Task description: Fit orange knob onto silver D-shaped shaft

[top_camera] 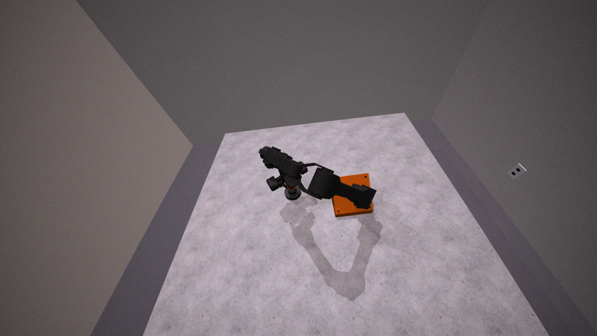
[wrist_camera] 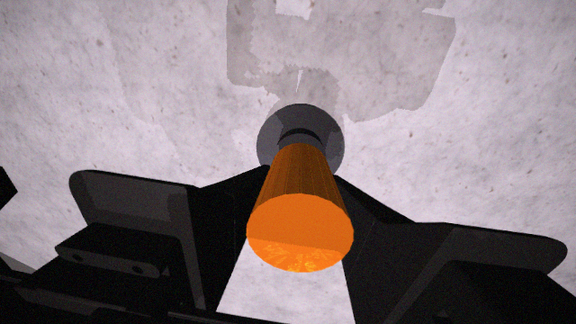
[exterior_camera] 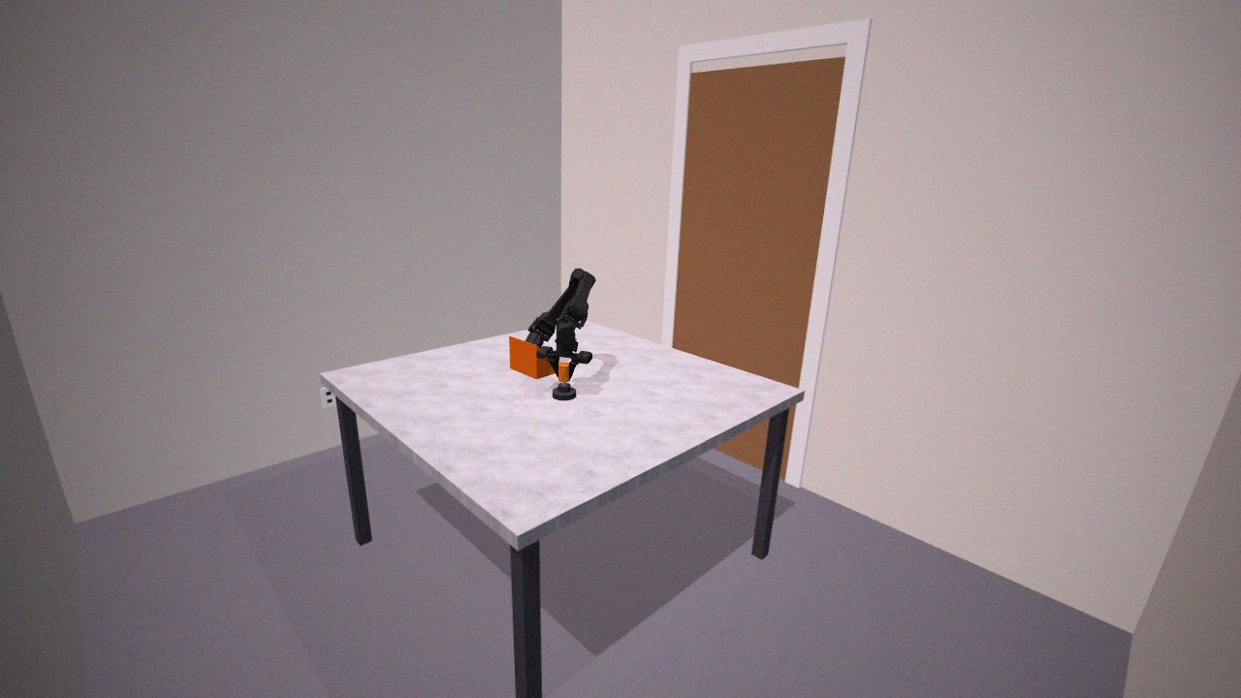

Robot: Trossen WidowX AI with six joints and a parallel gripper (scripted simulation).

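Right now my gripper tip is 40 mm below the orange knob. From my gripper tip the other things lie so: round pedestal (40 mm below).
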